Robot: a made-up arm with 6 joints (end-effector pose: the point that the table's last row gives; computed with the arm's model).
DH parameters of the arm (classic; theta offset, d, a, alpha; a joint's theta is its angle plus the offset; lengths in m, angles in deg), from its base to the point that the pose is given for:
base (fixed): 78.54 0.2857 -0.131 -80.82
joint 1: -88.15 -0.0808 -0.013 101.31
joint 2: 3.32 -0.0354 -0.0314 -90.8
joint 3: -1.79 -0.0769 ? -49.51
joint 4: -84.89 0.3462 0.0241 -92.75
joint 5: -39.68 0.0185 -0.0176 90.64
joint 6: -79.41 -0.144 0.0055 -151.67
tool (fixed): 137.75 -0.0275 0 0
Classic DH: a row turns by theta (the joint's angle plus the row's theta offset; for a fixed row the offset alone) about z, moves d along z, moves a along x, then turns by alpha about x.
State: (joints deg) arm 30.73 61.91 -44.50 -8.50 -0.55 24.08
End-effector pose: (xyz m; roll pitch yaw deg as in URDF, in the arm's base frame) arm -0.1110 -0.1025 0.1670 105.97 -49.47 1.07
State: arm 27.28 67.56 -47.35 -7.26 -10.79 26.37
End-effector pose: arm -0.1158 -0.1168 0.1429 116.54 -45.42 -9.82
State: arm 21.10 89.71 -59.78 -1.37 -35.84 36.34
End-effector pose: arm -0.0992 -0.1639 0.0598 129.22 -34.06 -12.65
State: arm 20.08 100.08 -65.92 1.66 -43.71 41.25
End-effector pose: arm -0.0737 -0.1888 0.0288 128.60 -32.54 -6.00
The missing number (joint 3, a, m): 0.0298
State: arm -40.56 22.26 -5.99 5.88 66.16 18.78
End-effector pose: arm 0.0191 0.0613 0.4285 111.15 -55.79 14.41
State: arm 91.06 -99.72 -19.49 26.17 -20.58 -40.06
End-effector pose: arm 0.1515 -0.0410 0.0980 -52.76 -6.30 -43.29
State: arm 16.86 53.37 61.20 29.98 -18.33 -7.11
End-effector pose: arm 0.0013 -0.0125 0.0355 -78.61 -53.66 67.55
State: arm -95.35 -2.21 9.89 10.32 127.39 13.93
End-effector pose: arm -0.0306 -0.0678 0.6512 -49.76 -69.66 -137.65
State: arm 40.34 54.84 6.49 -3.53 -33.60 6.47
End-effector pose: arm -0.1227 -0.1254 0.0595 72.72 -84.64 -26.97
